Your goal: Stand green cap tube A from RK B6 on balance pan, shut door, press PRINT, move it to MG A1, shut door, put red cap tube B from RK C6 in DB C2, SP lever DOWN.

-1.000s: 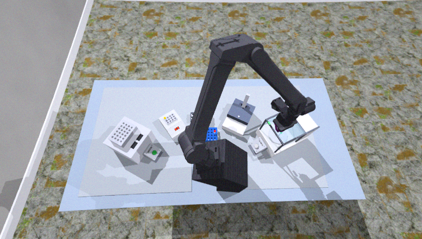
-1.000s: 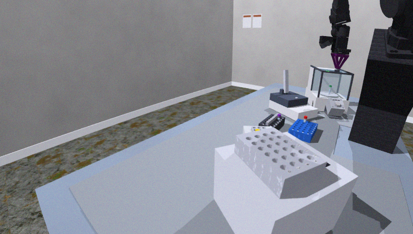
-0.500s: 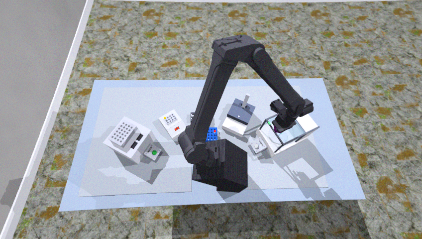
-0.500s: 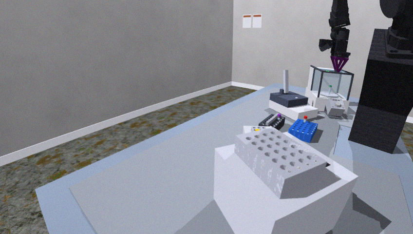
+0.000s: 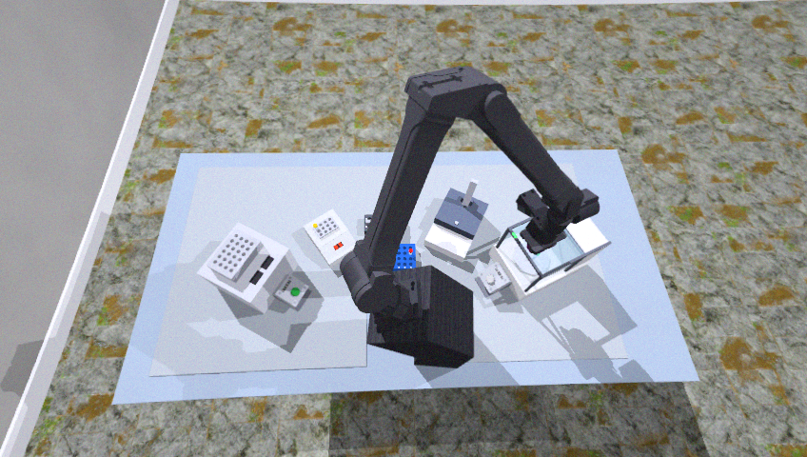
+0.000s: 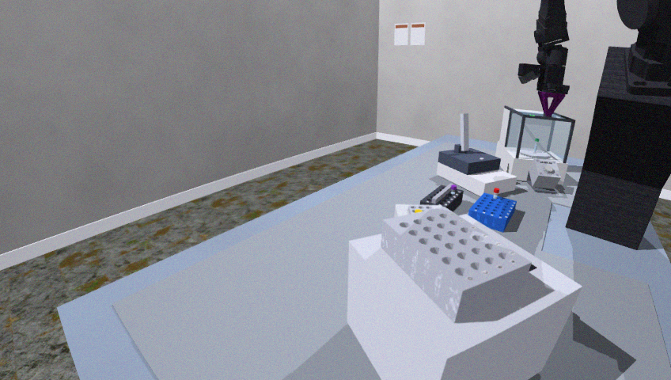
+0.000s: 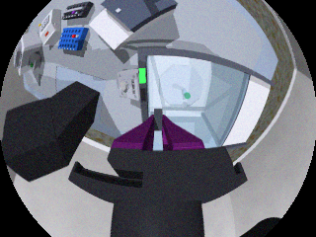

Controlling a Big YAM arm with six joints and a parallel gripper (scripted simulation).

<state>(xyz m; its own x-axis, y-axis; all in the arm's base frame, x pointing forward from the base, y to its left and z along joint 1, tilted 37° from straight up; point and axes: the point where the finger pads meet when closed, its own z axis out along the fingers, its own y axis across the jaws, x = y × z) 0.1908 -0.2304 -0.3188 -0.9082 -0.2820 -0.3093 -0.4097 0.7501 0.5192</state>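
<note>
Right now my hand is 20 mm short of the round pan, 50 mm to the left of it and 140 mm above it. Round my hand: balance door 10 mm ahead, 30 mm to the right, 10 mm below; white print key 40 mm behind, 80 mm to the left, 150 mm below; SP lever 230 mm ahead, 130 mm to the left, 80 mm below.
</note>
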